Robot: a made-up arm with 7 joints. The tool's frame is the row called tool.
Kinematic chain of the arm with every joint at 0, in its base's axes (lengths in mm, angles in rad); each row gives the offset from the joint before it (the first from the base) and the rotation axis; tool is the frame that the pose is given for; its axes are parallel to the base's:
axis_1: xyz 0 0 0 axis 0 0.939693 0.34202
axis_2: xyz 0 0 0 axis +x
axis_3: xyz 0 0 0 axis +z
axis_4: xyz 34.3 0 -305.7 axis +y
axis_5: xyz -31.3 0 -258.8 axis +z
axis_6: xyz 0 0 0 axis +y
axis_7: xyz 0 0 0 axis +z
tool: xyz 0 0 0
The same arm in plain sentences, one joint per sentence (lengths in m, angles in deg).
The arm has seven revolute joints in a row. What follows holds with every joint at zero, and every direction is one of the base frame's. The first joint is mounted at the same point as the base frame's origin and rotates about the direction (0, 0.9397, 0.342). The second joint is mounted at the same point as the first joint and rotates about +x. The third joint is mounted at the same point as the second joint and rotates about +z. The fourth joint is mounted 0.0343 m along +x and 0.3057 m along -z from the third joint and rotates about +y. The fifth joint is mounted 0.0313 m along -x and 0.2588 m along -z from the fourth joint and rotates about +z. The sixth joint is mounted at the same point as the fifth joint and rotates about +y. The seventh joint is mounted at the same point as the sixth joint and rotates about +z. The tool frame, which is the frame that the pose is given for, is mounted at the same point as the seventh joint; its axes are parallel to the base frame's.
